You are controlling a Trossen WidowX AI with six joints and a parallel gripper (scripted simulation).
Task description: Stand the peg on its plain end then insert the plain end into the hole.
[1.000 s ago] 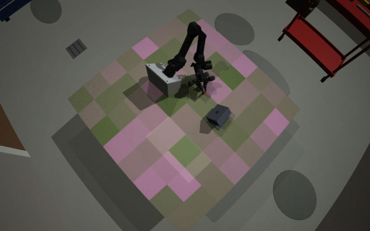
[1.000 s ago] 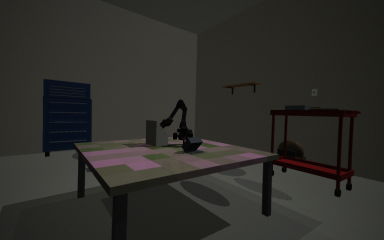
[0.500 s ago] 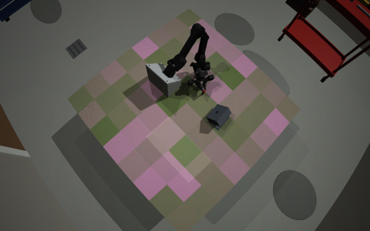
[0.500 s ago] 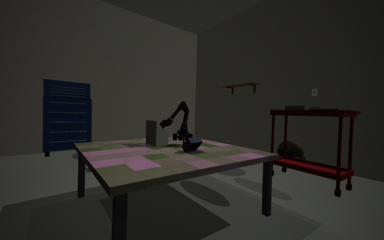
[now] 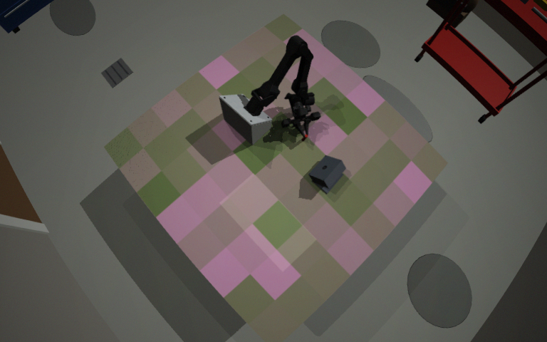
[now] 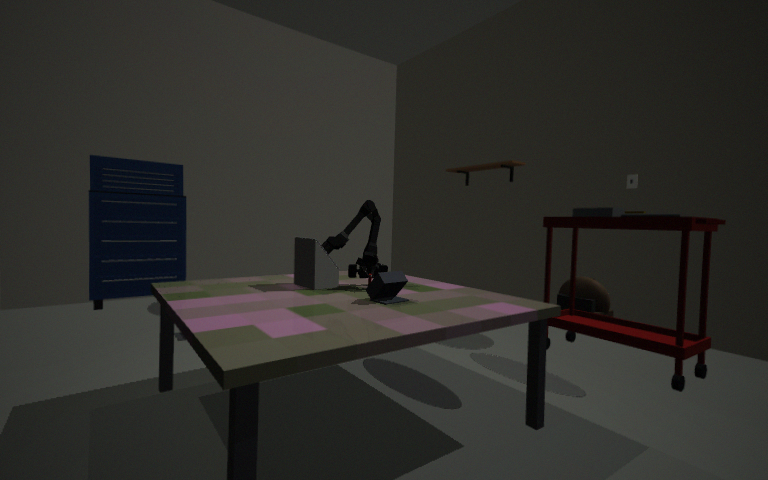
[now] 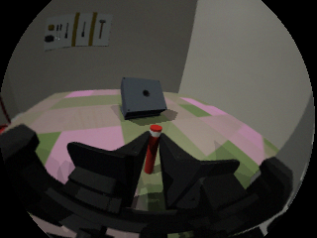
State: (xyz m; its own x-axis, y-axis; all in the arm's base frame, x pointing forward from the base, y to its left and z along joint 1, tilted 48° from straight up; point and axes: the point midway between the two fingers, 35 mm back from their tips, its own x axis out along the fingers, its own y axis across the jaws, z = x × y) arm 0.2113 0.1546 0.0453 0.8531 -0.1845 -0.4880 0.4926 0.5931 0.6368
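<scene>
My gripper tip is now 10 mm above the red peg. The rest, counted from my gripper tip: dark sloped panel: 190 mm ahead, 50 mm to the right, 10 mm below.
</scene>
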